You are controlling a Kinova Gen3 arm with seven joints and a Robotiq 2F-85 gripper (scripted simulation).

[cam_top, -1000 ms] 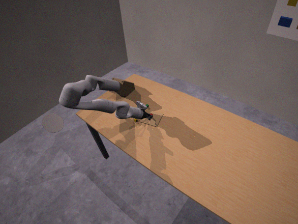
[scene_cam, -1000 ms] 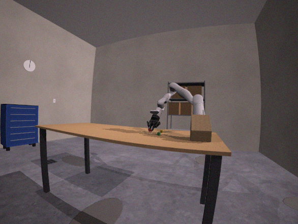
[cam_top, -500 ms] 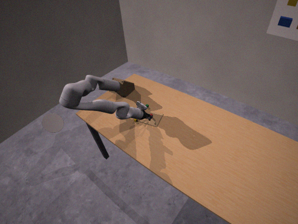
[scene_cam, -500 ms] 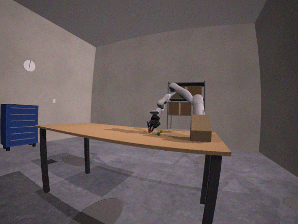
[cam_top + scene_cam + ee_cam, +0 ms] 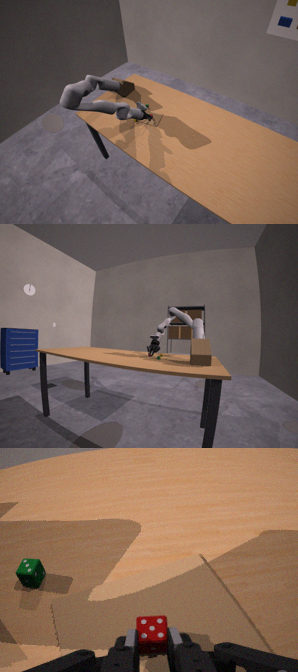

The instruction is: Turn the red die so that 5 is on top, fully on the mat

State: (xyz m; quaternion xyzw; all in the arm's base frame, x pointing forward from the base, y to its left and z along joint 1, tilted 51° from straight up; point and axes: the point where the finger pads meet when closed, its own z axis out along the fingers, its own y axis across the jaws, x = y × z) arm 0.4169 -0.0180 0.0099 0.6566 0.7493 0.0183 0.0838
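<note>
My hand is 2 cm to the right of the red die and 1 cm above it. Also, from my hand: tan mat (2 cm below, 1 cm to the left); then yellow die (8 cm to the right, 7 cm behind, 2 cm below); then green die (11 cm behind, 9 cm to the left, 2 cm below).
</note>
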